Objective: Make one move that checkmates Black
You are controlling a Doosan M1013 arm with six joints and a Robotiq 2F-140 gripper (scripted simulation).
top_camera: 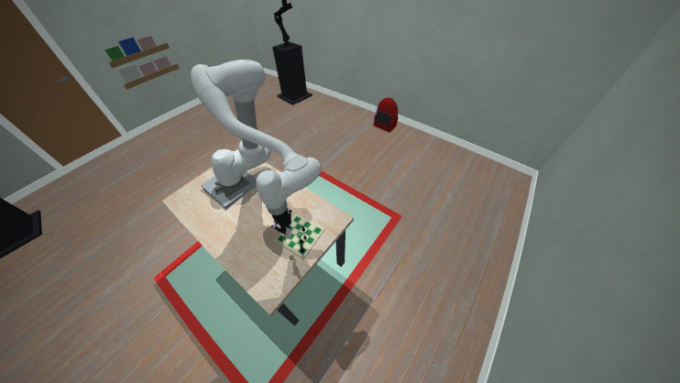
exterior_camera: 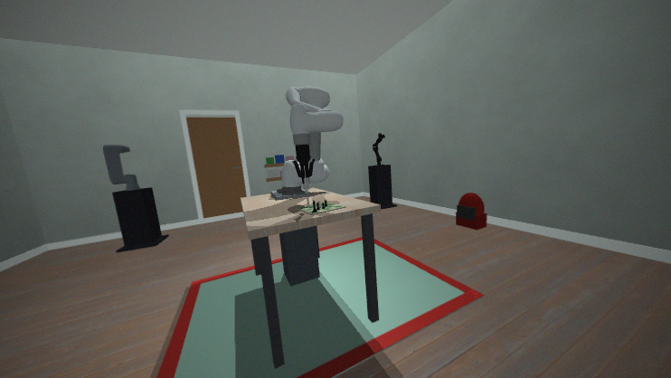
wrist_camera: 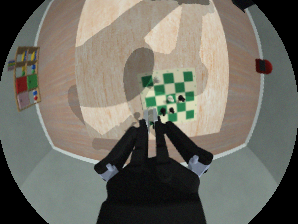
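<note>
Now: hand 15 cm above the chessboard, 7 cm to the right of it and 2 cm past it. The rest, counted from my hand: white chess piece: 3 cm below.
</note>
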